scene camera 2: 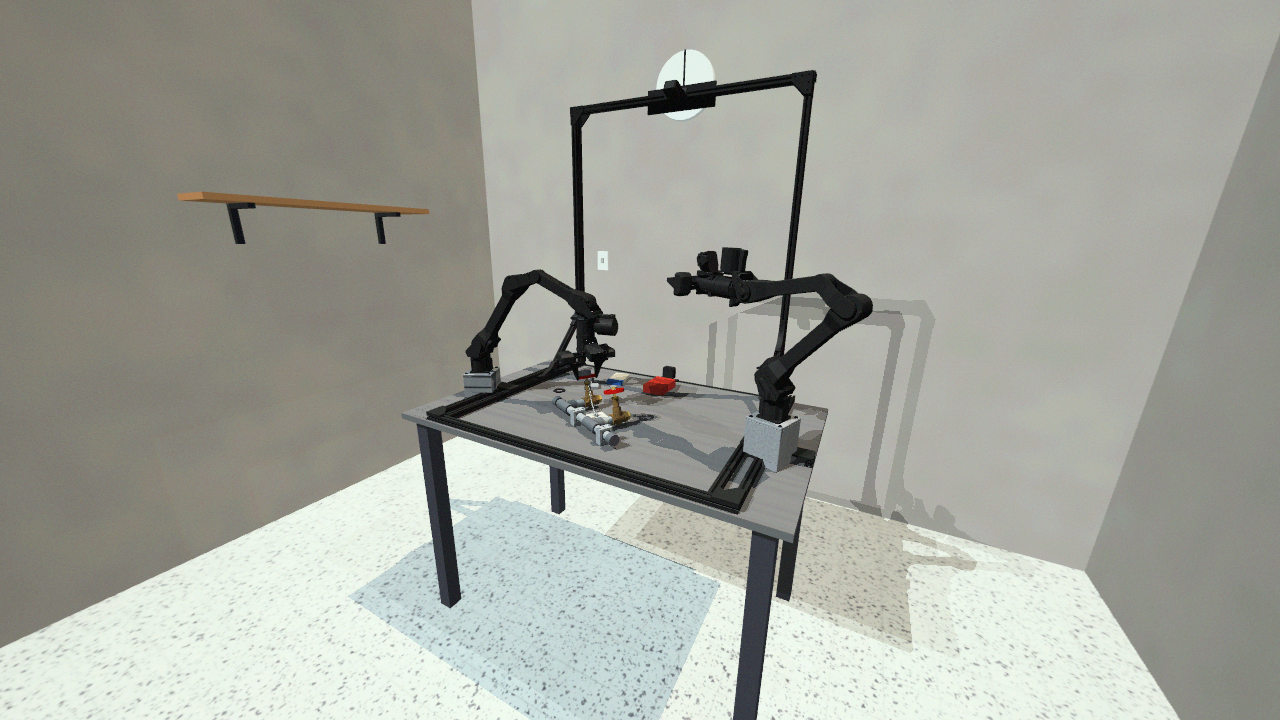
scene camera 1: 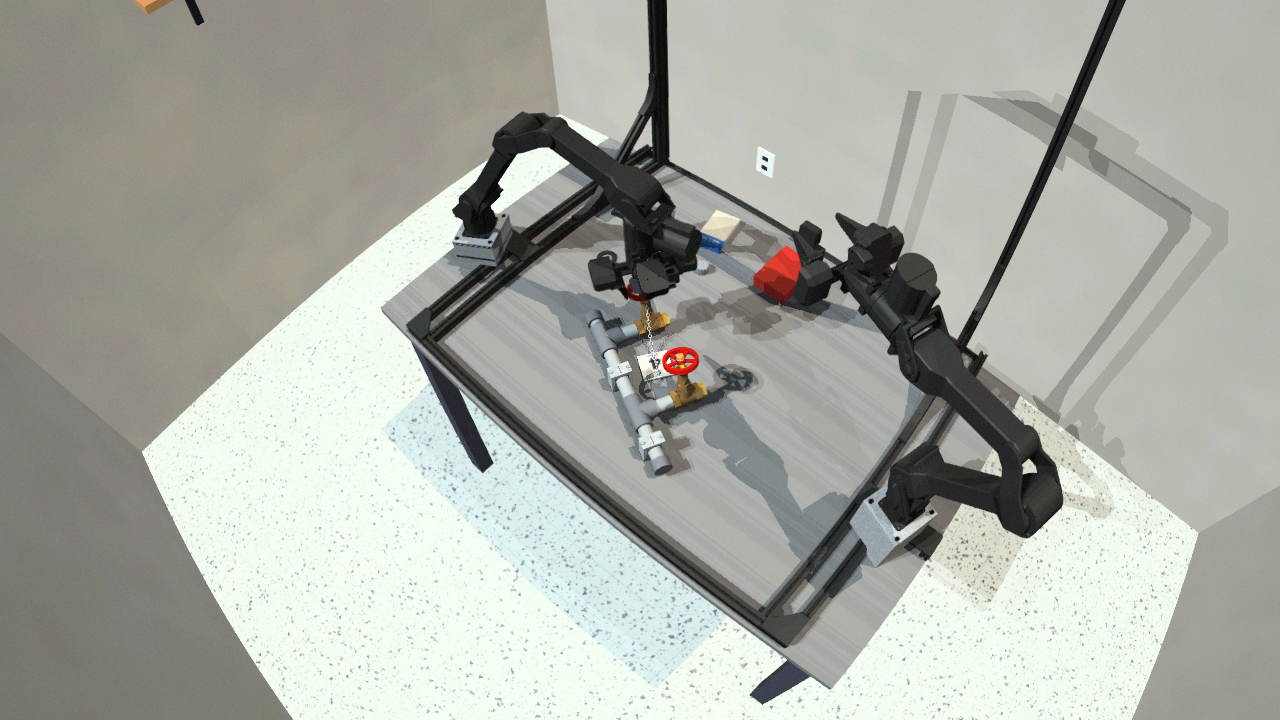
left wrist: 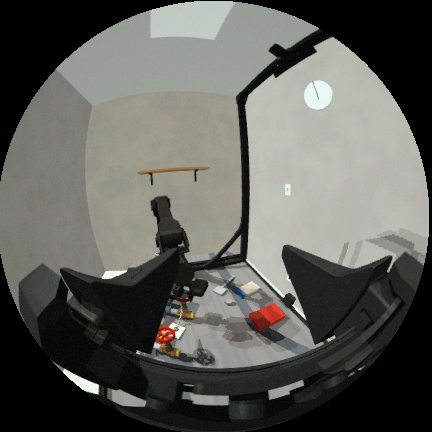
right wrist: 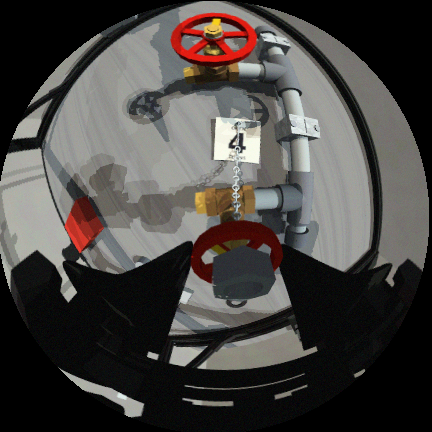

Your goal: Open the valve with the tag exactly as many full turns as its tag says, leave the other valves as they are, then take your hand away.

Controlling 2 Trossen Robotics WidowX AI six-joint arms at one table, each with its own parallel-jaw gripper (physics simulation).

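Frame: origin at the left arm's base, x ahead, y left, z up, level; centimetres.
Where they show: left gripper, fingertip midpoint: [scene camera 1: 815,223] [left wrist: 231,252]; right gripper, fingertip midpoint: [scene camera 2: 587,379] [left wrist: 182,298] [right wrist: 236,248]; left arm's base, origin of the base link: [scene camera 2: 773,417] [scene camera 1: 901,507]; right arm's base, origin of the base link: [scene camera 2: 481,370] [scene camera 1: 480,227].
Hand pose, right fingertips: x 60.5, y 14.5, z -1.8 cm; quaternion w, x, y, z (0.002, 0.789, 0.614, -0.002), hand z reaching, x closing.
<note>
Each offset is from my right fingertips to the top centre of the thing. "spot": to the spot under its first point.
The tagged valve @[spot: dx -2.8, dy +0.0, dz -5.6 cm] [scene camera 1: 652,322] [scene camera 2: 591,394] [left wrist: 185,313] [right wrist: 220,201] has a red handwheel @[spot: dx -2.4, dy +0.2, dz +2.0 cm] [right wrist: 237,230] with a dark grey six-sided block over its near part. A chain runs from it to a white tag @[spot: dx -8.9, dy +4.8, dz -9.6 cm] [scene camera 1: 646,368] [left wrist: 176,330] [right wrist: 220,150] reading 4. The untagged valve @[spot: dx -19.7, dy +2.5, dz -5.1 cm] [scene camera 1: 687,393] [scene camera 2: 619,410] [left wrist: 170,351] [right wrist: 215,74] stands apart. My right gripper [scene camera 1: 637,288] [right wrist: 236,248] is shut on the tagged valve's handwheel, one fingertip at each side of the rim. My left gripper [scene camera 1: 823,222] [left wrist: 231,252] is open and empty, high above the table.
A grey pipe [scene camera 1: 630,404] [right wrist: 300,155] links both valves. A red block @[dx -3.5, dy -31.6, dz -7.1 cm] [scene camera 1: 776,275] [scene camera 2: 659,385] [left wrist: 267,316] [right wrist: 84,225] lies toward the back, with a cream and blue item @[dx +14.6, dy -26.4, dz -8.6 cm] [scene camera 1: 720,225] [left wrist: 250,288] to its left in scene camera 1.
</note>
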